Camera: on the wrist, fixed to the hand. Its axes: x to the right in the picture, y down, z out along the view.
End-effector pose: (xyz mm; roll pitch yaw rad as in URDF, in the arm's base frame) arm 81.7 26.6 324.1 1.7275 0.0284 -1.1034
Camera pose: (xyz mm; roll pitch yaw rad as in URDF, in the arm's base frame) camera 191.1 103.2 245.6 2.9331 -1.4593 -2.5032
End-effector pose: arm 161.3 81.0 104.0 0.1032 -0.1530 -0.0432
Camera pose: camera 160.3 -5.0 -24.8 -0.1892 -0.0543 1.5454
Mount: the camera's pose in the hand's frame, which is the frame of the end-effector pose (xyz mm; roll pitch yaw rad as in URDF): -16.9 -98.7 -118.2 -0.0350 0.0468 1.5801
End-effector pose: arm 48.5 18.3 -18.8 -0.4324 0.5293 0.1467
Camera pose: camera 21.5 -126.4 -67.2 0.5507 0.4042 1.9825
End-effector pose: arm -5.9 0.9 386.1 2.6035 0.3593 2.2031
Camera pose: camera -124.4 -83.3 439.7 2.6880 -0.5470 0.8511
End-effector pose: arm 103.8 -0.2 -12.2 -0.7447 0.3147 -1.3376
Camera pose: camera -49.9 -13.8 -26.0 0.4060 0.7390 0.5482
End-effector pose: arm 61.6 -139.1 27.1 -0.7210 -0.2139 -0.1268
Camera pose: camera 31.0 -288.6 0.4 -0.3204 0.7487 1.2540
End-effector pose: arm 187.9 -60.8 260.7 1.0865 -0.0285 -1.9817
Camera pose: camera 246.8 -72.5 117.9 -0.1074 -1.0384 -0.3441
